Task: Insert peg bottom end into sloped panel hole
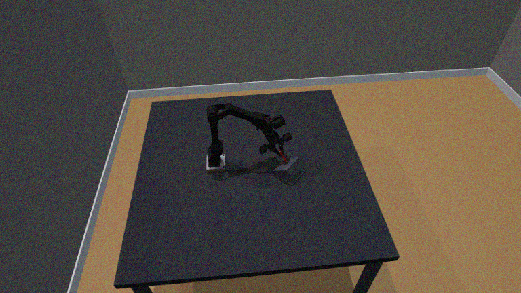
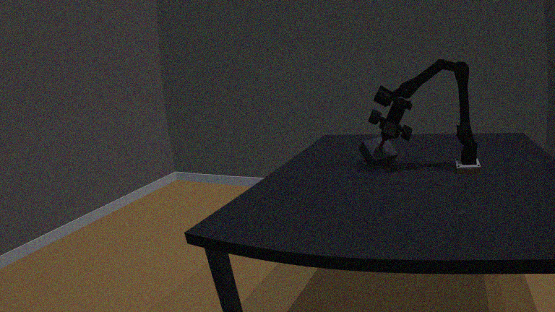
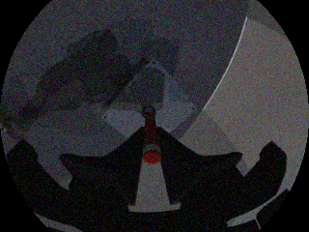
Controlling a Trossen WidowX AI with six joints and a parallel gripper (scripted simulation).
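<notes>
The grey sloped panel is 60 mm below my gripper tip, 40 mm ahead of it and 30 mm to the right of it. Also, from my gripper tip: red peg 10 mm to the left, 10 mm behind, 10 mm above.
</notes>
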